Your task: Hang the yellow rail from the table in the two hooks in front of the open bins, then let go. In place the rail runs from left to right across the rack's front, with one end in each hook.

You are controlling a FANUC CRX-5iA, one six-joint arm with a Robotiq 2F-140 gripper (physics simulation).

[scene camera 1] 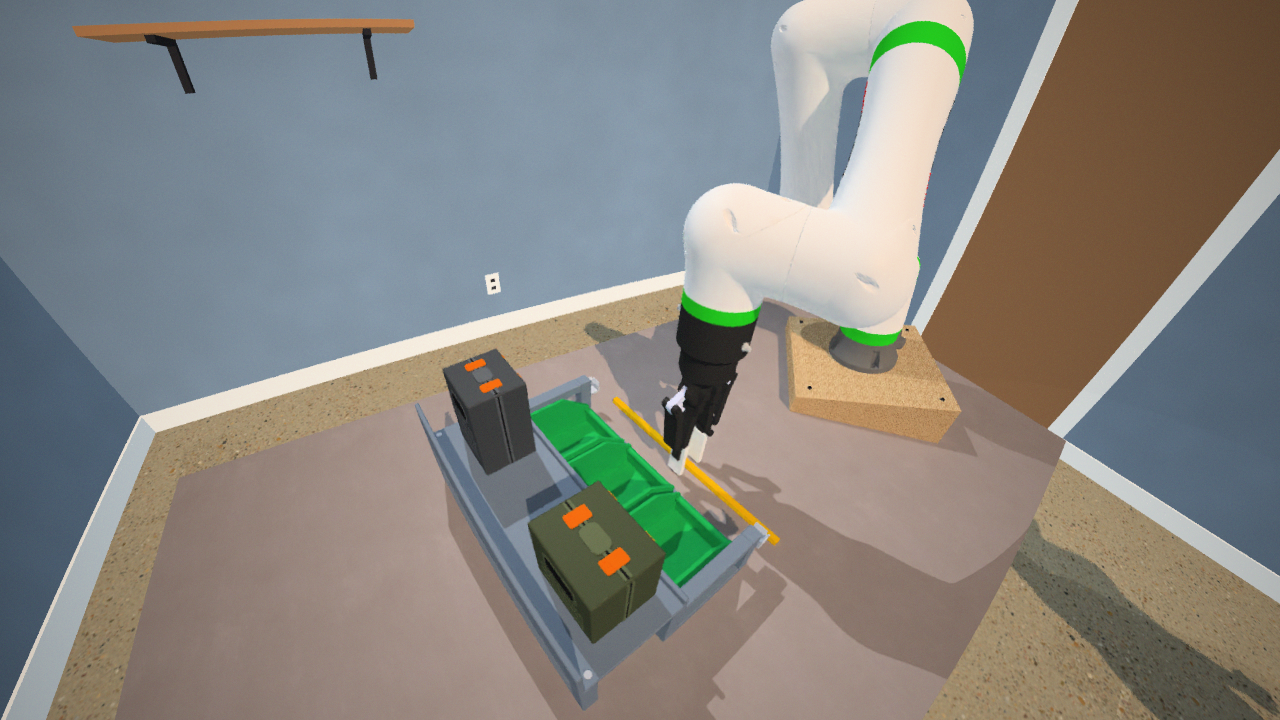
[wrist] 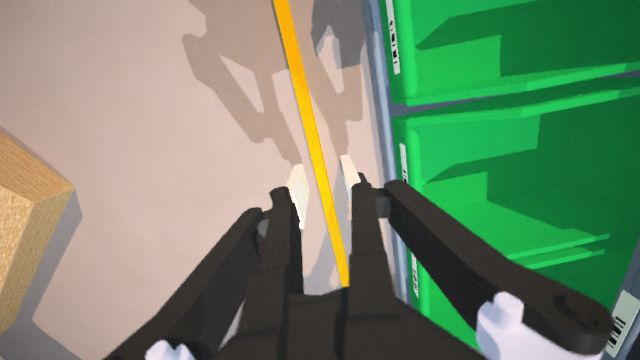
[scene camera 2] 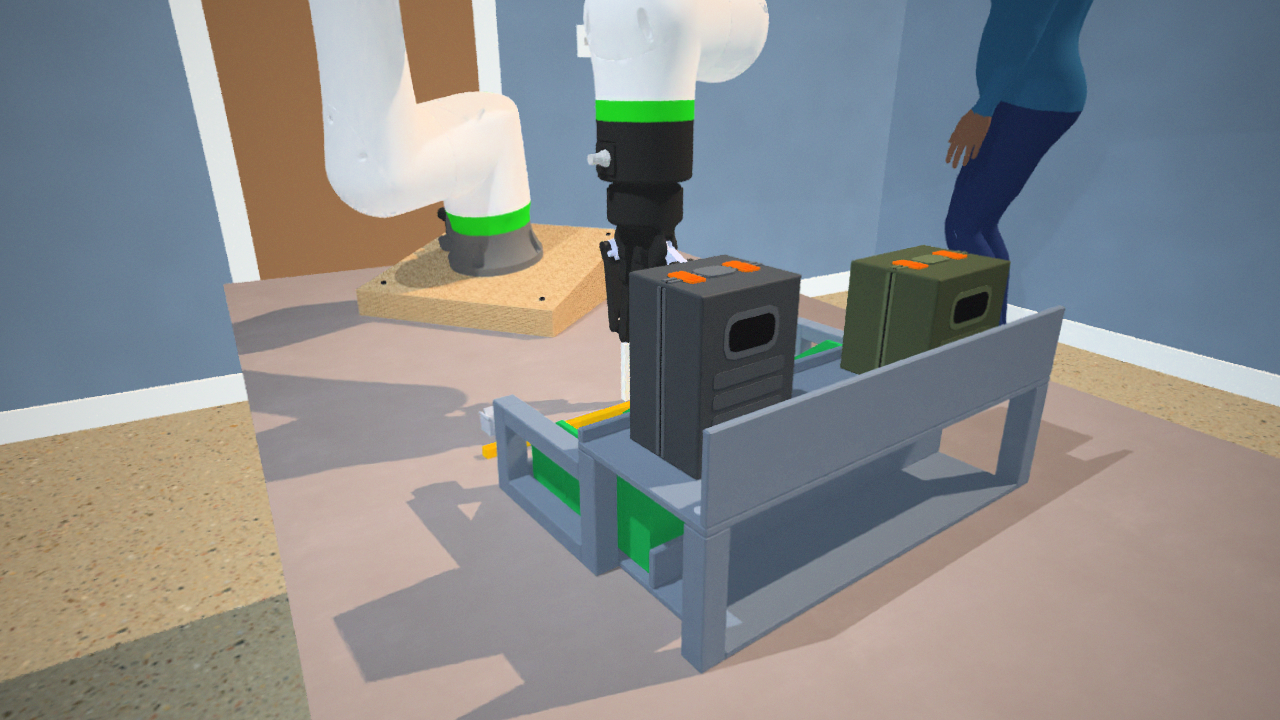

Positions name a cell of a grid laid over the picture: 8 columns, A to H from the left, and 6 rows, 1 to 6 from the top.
Labels:
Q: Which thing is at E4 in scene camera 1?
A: My gripper.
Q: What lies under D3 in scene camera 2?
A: My gripper.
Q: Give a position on a yellow rail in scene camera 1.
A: E5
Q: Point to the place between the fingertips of my gripper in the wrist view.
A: E3

